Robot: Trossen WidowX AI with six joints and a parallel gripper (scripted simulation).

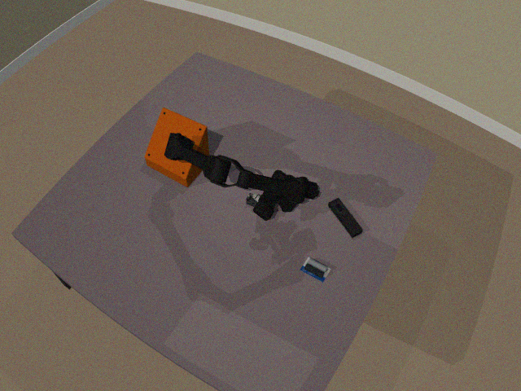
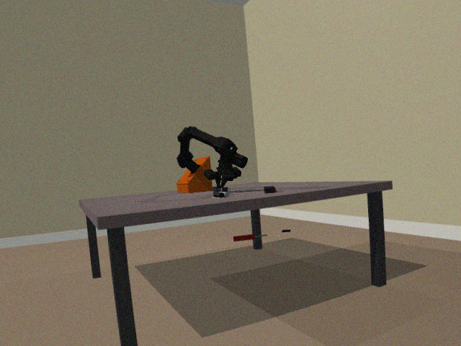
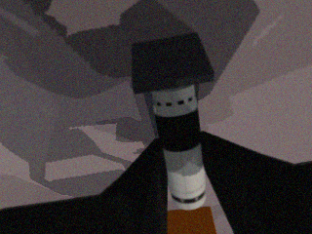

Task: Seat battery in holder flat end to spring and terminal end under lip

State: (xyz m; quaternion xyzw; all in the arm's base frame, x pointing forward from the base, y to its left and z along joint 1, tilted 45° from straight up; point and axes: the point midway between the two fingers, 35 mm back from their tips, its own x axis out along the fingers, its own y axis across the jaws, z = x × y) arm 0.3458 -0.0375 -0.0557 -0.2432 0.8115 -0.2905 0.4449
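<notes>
Now: the battery 1 cm above my gripper tip. Round my gripper tip: red tool: 28 cm ahead, 21 cm below, 2 cm to the left; then black remote-like bar: 29 cm ahead, 12 cm to the left, 1 cm below; then white box: 30 cm ahead, 12 cm to the right, 2 cm below.
</notes>
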